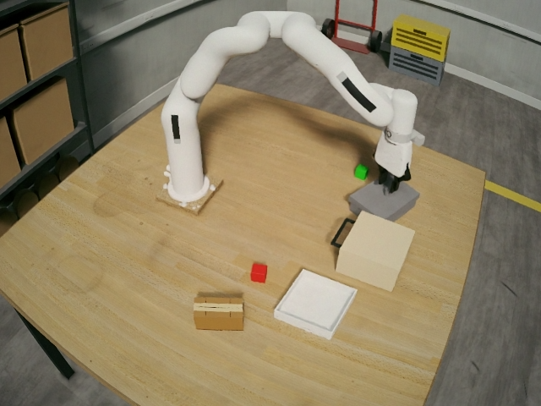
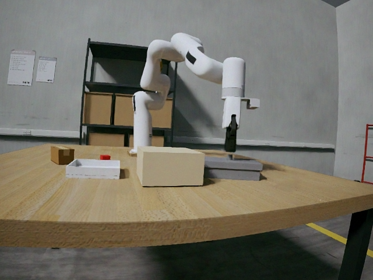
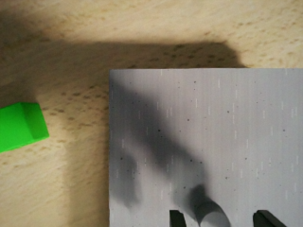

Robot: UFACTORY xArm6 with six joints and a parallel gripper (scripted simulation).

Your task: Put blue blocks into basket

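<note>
My hand is 5 cm above the grey lid. The rest, counted from my hand: metal box (7 cm below); then light wooden cabinet (21 cm to the right, 6 cm below, 5 cm ahead); then white basket (42 cm to the right, 9 cm below).
</note>
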